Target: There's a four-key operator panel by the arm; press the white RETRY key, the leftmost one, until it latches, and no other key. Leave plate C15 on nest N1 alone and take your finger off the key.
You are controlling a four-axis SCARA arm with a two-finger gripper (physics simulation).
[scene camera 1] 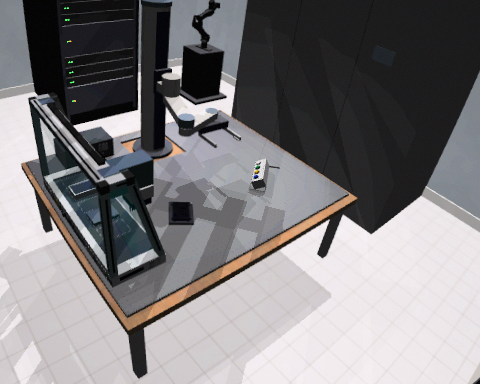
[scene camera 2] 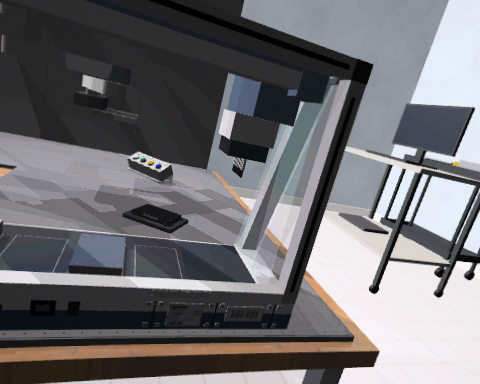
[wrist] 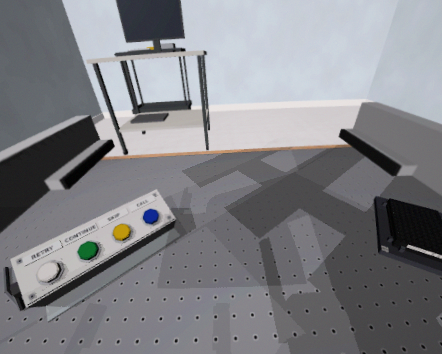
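Seen in the pictures: gripper, fingertip midpoint: (scene camera 1: 228,142) (scene camera 2: 137,119) (wrist: 225,124); arm's base, link origin: (scene camera 1: 152,148).
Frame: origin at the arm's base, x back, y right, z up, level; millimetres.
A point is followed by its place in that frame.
The four-key panel (scene camera 1: 264,168) {y -356, x -623, z 92 mm} (scene camera 2: 150,169) (wrist: 162,207) {y -255, x -666, z 78 mm} stands on the table. Its white RETRY key (scene camera 1: 258,163) {y -376, x -555, z 81 mm} (scene camera 2: 136,157) {y -373, x -549, z 79 mm} (wrist: 49,271) {y -381, x -546, z 82 mm} is at the left end in the wrist view, beside the green, yellow and blue keys. Whether it is latched cannot be told. My gripper (scene camera 1: 227,142) {y -141, x -524, z 272 mm} (scene camera 2: 134,116) {y -141, x -524, z 272 mm} (wrist: 225,124) {y -141, x -524, z 272 mm} is open and empty, above the table and apart from the panel, on the arm-column side. A dark plate (scene camera 1: 181,212) {y 222, x -639, z 38 mm} (scene camera 2: 157,215) (wrist: 420,225) {y 214, x -621, z 38 mm} sits on a dark low nest (wrist: 382,235) {y 142, x -616, z 25 mm}; no C15 or N1 marking is readable.
A glass-sided enclosure (scene camera 1: 111,235) {y 684, x -850, z 292 mm} (scene camera 2: 320,200) {y 706, x -835, z 280 mm} stands along one table edge, with a blue-grey unit (scene camera 1: 135,162) {y 530, x -763, z 501 mm} (scene camera 2: 250,125) {y 705, x -675, z 377 mm} beside it. The arm's column (scene camera 1: 150,75) {y 54, x -51, z 506 mm} rises behind. A black cabinet (scene camera 1: 310,100) stands beyond the table. A cart (scene camera 2: 385,156) (wrist: 150,57) carries a monitor.
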